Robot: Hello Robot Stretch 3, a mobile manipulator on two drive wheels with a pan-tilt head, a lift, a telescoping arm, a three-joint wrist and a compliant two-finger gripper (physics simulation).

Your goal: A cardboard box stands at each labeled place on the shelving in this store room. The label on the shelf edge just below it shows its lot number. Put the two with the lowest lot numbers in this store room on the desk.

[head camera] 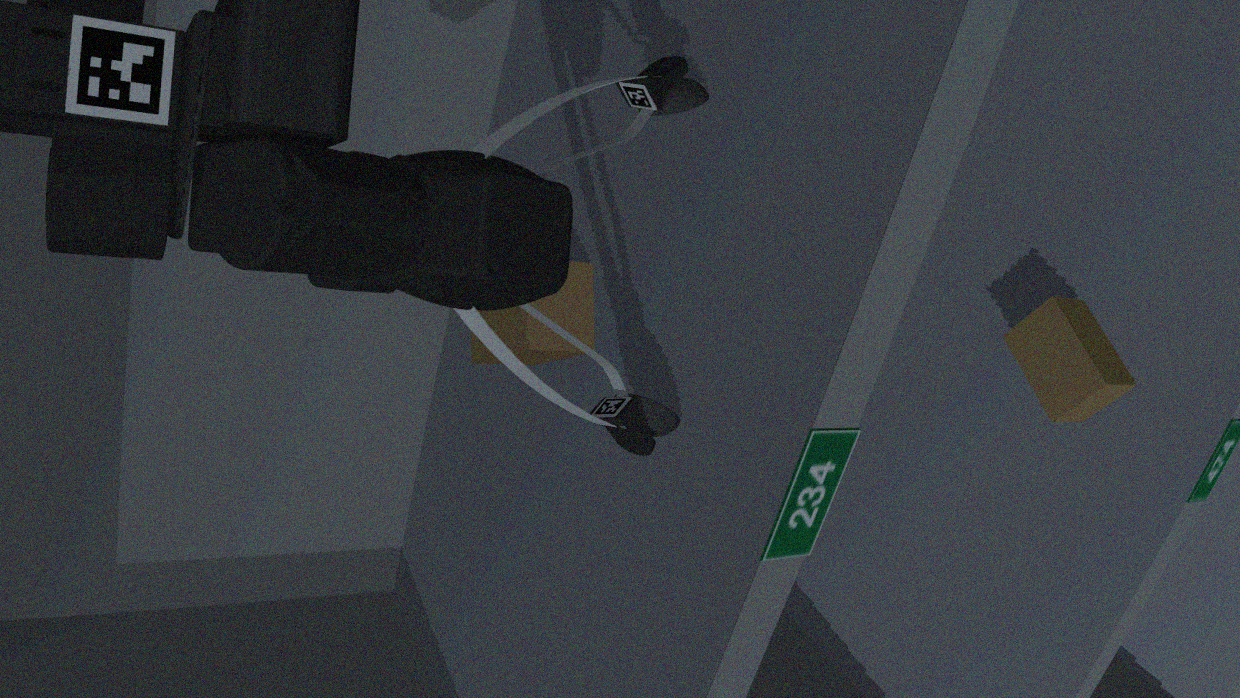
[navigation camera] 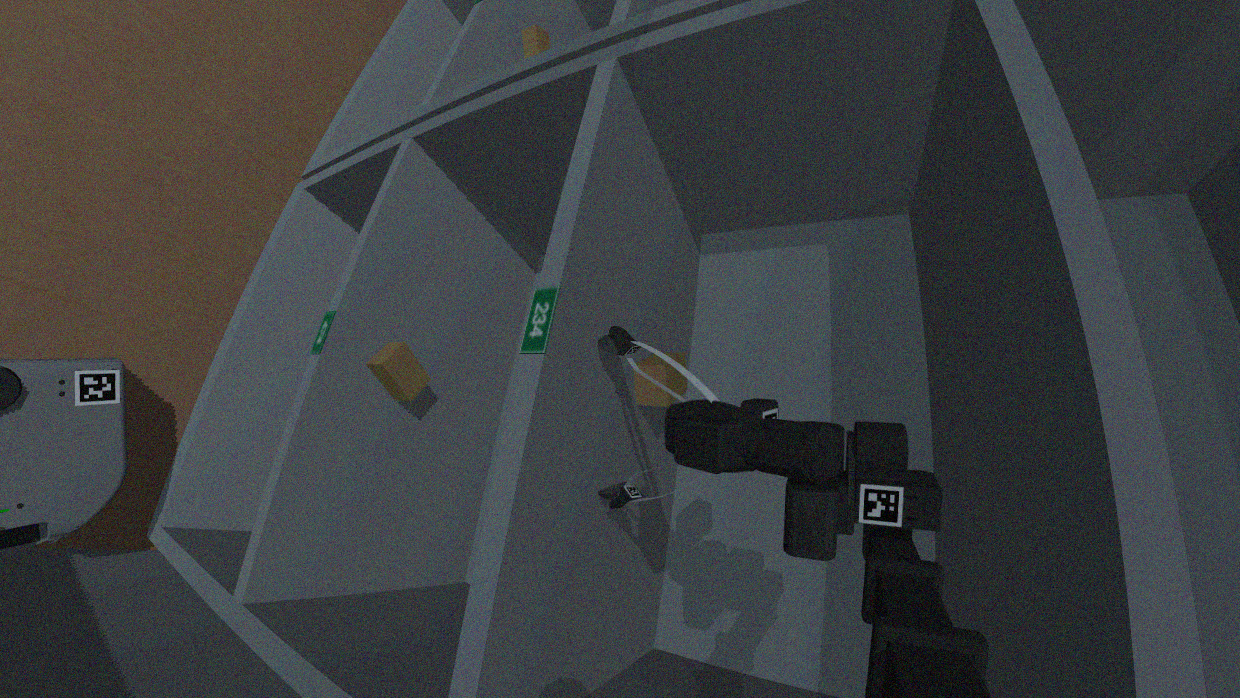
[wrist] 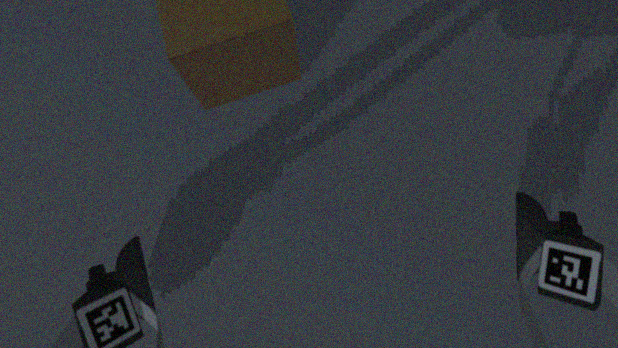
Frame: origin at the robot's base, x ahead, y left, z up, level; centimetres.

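Seen in the pictures: gripper, fingertip midpoint: (head camera: pixel 674 259) (navigation camera: pixel 605 416) (wrist: pixel 329 244).
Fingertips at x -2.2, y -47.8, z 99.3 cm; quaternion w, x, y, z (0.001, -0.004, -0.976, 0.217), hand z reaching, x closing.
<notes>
Pixels of each thing's top centre, then the offset from my fingertips to it. "*": a spot on its surface instead. Level surfaces: height alone.
- cardboard box, top centre: (head camera: pixel 496 312) (navigation camera: pixel 677 378) dx +4.2, dy -13.6, dz +4.8 cm
- green label 234, surface spot: (head camera: pixel 811 494) (navigation camera: pixel 539 320) * dx +11.4, dy +11.0, dz -1.8 cm
- further box, top centre: (navigation camera: pixel 544 44) dx +93.7, dy -39.2, dz -40.9 cm
- shelf's front edge, surface spot: (head camera: pixel 902 242) (navigation camera: pixel 513 447) * dx -1.1, dy +15.4, dz -1.6 cm
- brown floor, surface height: dz -99.3 cm
A cardboard box (head camera: pixel 577 294) (navigation camera: pixel 649 394) (wrist: pixel 230 40) stands on the shelf above the green label 234 (head camera: pixel 811 494) (navigation camera: pixel 538 320). My gripper (head camera: pixel 663 255) (navigation camera: pixel 616 416) (wrist: pixel 329 244) is open and empty inside that compartment, its fingertips wide apart and reaching past the box toward the shelf's front edge. The box is partly hidden behind the wrist and a finger in the head view. In the wrist view it is at the top, beyond the fingertips. Another box (head camera: pixel 1054 364) (navigation camera: pixel 399 368) stands one shelf lower; its label (head camera: pixel 1214 459) (navigation camera: pixel 323 332) is too blurred to read surely. The desk does not show.
A further box (navigation camera: pixel 534 40) stands in the neighbouring shelving at the top of the navigation view. The shelf's front edge (head camera: pixel 902 242) (navigation camera: pixel 510 450) and an upright divider (navigation camera: pixel 451 117) bound the compartments. My base (navigation camera: pixel 69 450) is at the left, near brown floor (navigation camera: pixel 173 104).
</notes>
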